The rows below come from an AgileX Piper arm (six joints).
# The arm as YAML. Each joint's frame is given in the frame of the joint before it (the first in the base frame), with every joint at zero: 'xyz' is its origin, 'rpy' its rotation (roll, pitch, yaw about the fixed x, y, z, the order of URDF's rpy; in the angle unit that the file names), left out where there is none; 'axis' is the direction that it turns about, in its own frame. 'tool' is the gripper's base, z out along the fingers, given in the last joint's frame.
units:
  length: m
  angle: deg
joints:
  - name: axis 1
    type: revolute
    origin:
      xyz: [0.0, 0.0, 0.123]
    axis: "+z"
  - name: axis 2
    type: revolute
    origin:
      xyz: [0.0, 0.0, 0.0]
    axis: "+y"
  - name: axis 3
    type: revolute
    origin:
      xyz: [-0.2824, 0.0, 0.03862]
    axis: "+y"
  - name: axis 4
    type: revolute
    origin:
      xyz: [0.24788, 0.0, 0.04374]
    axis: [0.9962, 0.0, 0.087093]
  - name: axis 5
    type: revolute
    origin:
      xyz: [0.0, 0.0, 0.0]
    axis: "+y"
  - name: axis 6
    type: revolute
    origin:
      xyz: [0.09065, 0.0, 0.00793]
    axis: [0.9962, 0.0, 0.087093]
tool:
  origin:
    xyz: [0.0, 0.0, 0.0]
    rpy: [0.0, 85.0, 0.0]
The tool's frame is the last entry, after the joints.
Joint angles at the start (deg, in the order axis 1, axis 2, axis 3, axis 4, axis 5, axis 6):
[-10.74, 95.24, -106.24, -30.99, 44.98, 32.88]
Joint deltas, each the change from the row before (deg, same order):
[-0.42, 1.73, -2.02, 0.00, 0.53, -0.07]
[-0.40, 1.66, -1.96, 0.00, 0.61, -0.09]
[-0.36, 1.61, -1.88, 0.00, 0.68, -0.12]
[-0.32, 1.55, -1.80, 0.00, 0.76, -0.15]
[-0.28, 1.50, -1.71, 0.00, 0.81, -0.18]
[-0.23, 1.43, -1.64, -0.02, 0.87, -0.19]
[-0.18, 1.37, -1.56, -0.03, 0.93, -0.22]
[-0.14, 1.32, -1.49, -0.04, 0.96, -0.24]
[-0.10, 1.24, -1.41, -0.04, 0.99, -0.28]
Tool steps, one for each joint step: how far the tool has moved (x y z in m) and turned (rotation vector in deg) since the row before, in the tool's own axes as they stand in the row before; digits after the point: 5 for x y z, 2 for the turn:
[-0.00205, 0.00007, 0.00783, 0.63, 0.18, 0.20]
[-0.00172, -0.00005, 0.00749, 0.65, 0.24, 0.18]
[-0.00123, 0.00003, 0.00730, 0.65, 0.32, 0.12]
[-0.00081, 0.00010, 0.00702, 0.66, 0.41, 0.07]
[-0.00036, 0.00023, 0.00684, 0.65, 0.49, 0.02]
[-0.00011, 0.00036, 0.00641, 0.65, 0.54, -0.03]
[0.00022, 0.00054, 0.00608, 0.64, 0.61, -0.09]
[0.00047, 0.00071, 0.00582, 0.63, 0.65, -0.14]
[0.00062, 0.00083, 0.00534, 0.60, 0.68, -0.19]

